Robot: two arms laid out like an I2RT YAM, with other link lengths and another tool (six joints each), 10 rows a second.
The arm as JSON. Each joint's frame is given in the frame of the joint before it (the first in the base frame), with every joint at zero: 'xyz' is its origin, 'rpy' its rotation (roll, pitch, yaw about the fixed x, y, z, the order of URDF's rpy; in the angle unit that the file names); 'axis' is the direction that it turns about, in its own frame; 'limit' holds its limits. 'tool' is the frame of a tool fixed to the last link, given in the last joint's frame.
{
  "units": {
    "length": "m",
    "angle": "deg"
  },
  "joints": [
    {
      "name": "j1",
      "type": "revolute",
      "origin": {
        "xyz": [
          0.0,
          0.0,
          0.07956
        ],
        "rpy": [
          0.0,
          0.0,
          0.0
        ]
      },
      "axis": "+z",
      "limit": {
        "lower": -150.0,
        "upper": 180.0
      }
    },
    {
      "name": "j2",
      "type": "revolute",
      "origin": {
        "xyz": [
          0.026,
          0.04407,
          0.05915
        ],
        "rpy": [
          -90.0,
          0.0,
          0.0
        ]
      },
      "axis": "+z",
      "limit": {
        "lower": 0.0,
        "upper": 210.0
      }
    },
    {
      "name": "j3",
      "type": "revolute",
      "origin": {
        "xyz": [
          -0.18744,
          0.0,
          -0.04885
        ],
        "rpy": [
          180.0,
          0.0,
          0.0
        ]
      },
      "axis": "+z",
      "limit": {
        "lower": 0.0,
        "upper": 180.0
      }
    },
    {
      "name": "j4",
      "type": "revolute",
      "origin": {
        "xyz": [
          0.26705,
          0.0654,
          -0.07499
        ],
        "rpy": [
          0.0,
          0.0,
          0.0
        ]
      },
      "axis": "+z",
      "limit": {
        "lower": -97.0,
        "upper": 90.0
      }
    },
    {
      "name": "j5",
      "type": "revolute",
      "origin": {
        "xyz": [
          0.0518,
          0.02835,
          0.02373
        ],
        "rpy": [
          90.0,
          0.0,
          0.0
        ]
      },
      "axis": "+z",
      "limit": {
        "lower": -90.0,
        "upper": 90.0
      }
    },
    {
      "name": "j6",
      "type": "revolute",
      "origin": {
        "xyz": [
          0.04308,
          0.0,
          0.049
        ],
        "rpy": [
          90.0,
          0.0,
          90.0
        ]
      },
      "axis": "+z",
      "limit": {
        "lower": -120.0,
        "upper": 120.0
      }
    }
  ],
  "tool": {
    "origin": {
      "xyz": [
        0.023,
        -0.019,
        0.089
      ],
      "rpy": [
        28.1,
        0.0,
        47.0
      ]
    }
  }
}
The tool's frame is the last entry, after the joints.
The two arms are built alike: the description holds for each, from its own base.
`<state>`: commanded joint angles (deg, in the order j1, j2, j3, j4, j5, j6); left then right.
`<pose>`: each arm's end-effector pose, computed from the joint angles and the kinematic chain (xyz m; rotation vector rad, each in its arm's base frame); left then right.
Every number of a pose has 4 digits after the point. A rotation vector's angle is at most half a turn.
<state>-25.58 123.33 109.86 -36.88 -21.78 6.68 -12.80 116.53 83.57 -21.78 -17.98 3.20</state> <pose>0.4982 -0.1584 0.1524 -0.1370 2.2285 -0.6068 0.4762 -0.0421 0.0634 -0.4494 2.2315 -0.5559</pose>
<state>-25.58 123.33 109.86 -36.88 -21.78 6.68 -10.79 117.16 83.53 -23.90 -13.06 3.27</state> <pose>0.4982 -0.1584 0.1524 -0.1370 2.2285 -0.6068 0.4691 -0.0355 0.0536 -0.4880 2.2839 -0.6243</pose>
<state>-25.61 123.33 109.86 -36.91 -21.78 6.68 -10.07 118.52 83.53 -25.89 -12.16 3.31</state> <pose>0.4980 -0.1586 0.1523 -0.1365 2.2291 -0.6069 0.4615 -0.0304 0.0399 -0.5187 2.3383 -0.6180</pose>
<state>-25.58 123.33 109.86 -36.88 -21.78 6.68 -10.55 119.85 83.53 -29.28 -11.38 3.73</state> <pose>0.4982 -0.1584 0.1524 -0.1370 2.2285 -0.6068 0.4485 -0.0339 0.0251 -0.5273 2.4269 -0.6092</pose>
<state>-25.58 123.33 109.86 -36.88 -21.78 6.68 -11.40 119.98 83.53 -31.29 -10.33 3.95</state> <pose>0.4982 -0.1584 0.1524 -0.1370 2.2285 -0.6068 0.4412 -0.0417 0.0216 -0.5172 2.4735 -0.6246</pose>
